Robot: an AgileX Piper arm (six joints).
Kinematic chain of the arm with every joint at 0, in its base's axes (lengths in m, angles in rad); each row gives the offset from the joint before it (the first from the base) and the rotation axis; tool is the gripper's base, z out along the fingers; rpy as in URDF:
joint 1: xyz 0 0 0.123 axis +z
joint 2: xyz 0 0 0 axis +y
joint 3: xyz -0.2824 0 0.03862 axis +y
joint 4: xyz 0.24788 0 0.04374 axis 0.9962 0 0.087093
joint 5: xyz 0 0 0 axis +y
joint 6: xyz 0.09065 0 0.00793 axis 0.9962 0 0.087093
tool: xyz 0 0 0 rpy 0 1.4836 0
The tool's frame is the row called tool.
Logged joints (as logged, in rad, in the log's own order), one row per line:
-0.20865, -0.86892, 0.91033, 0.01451, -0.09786, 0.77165
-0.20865, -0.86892, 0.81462, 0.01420, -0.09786, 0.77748
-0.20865, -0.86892, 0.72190, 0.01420, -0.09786, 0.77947
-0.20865, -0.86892, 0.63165, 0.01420, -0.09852, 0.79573
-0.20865, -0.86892, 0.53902, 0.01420, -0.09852, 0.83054
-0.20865, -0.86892, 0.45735, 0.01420, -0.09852, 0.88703
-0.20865, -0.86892, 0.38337, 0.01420, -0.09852, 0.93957
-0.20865, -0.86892, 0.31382, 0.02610, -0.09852, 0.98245
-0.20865, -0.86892, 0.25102, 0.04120, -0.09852, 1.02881
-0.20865, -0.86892, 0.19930, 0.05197, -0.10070, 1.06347
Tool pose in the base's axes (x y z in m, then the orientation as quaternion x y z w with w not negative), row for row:
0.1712, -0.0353, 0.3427, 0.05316, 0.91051, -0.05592, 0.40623
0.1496, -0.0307, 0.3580, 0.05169, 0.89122, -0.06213, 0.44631
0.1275, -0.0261, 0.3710, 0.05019, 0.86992, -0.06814, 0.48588
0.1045, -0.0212, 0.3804, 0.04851, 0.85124, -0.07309, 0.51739
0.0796, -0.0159, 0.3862, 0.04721, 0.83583, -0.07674, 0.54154
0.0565, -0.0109, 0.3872, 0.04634, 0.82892, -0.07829, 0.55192
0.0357, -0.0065, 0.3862, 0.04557, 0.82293, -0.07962, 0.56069
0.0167, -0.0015, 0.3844, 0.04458, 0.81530, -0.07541, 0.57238
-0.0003, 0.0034, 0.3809, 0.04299, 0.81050, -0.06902, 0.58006
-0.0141, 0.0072, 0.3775, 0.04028, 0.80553, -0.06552, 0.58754
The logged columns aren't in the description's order. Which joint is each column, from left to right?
Columns, left to right: joint 1, joint 3, joint 2, joint 4, joint 6, joint 5.
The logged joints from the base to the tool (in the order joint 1, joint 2, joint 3, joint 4, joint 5, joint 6), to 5 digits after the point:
-0.20865, 0.91033, -0.86892, 0.01451, 0.77165, -0.09786
-0.20865, 0.81462, -0.86892, 0.01420, 0.77748, -0.09786
-0.20865, 0.72190, -0.86892, 0.01420, 0.77947, -0.09786
-0.20865, 0.63165, -0.86892, 0.01420, 0.79573, -0.09852
-0.20865, 0.53902, -0.86892, 0.01420, 0.83054, -0.09852
-0.20865, 0.45735, -0.86892, 0.01420, 0.88703, -0.09852
-0.20865, 0.38337, -0.86892, 0.01420, 0.93957, -0.09852
-0.20865, 0.31382, -0.86892, 0.02610, 0.98245, -0.09852
-0.20865, 0.25102, -0.86892, 0.04120, 1.02881, -0.09852
-0.20865, 0.19930, -0.86892, 0.05197, 1.06347, -0.10070

